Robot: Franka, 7 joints.
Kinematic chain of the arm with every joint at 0, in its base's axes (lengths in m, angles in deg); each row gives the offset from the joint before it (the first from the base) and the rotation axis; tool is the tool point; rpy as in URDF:
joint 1: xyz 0 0 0.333 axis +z
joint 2: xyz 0 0 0 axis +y
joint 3: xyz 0 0 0.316 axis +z
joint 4: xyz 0.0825 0 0 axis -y
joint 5: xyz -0.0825 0 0.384 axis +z
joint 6: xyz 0 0 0 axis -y
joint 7: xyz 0.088 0 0 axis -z
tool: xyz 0 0 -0.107 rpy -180 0 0
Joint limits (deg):
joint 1: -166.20..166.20
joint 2: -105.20..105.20
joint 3: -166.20..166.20
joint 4: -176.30..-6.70
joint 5: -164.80..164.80
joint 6: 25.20..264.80
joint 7: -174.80..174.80
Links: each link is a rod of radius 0.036 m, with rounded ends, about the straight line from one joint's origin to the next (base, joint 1, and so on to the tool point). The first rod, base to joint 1, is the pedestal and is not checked.
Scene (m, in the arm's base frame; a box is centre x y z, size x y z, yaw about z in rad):
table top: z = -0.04
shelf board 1: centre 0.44 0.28 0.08 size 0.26 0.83 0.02 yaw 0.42
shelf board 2: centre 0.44 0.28 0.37 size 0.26 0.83 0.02 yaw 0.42
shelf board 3: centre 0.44 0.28 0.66 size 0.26 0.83 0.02 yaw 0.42
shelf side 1: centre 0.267 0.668 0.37 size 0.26 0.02 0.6 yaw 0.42
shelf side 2: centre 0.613 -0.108 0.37 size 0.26 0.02 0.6 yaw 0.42
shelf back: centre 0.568 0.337 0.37 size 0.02 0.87 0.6 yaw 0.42
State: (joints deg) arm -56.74 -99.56 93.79 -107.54 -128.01 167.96 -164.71
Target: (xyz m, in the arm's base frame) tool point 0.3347 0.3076 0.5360
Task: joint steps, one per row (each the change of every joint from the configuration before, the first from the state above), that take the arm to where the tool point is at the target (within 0.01 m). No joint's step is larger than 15 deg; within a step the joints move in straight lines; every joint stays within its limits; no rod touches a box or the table.
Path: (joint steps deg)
1: 11.67 3.95 0.51 -8.39 -2.38 8.16 0.00
2: 11.67 3.95 0.51 -8.38 -2.38 8.16 0.00
3: 11.67 3.95 0.51 -8.39 -2.38 8.15 0.00
4: 11.67 3.95 0.50 -8.38 -2.38 8.16 0.00
5: -3.22 -5.36 -12.98 -2.44 -1.33 -2.91 0.00
6: -3.21 -5.36 -12.98 -2.43 -1.32 -2.92 0.00
7: -3.21 -5.36 -12.98 -2.44 -1.33 -2.91 0.00
8: -3.22 -5.36 -12.98 -2.43 -1.32 -2.92 0.00
9: -10.15 2.54 5.35 6.96 3.09 -6.85 0.00
10: -10.14 2.55 5.35 6.96 3.08 -6.85 0.00
11: -10.15 2.54 5.35 6.96 3.09 -6.84 0.00

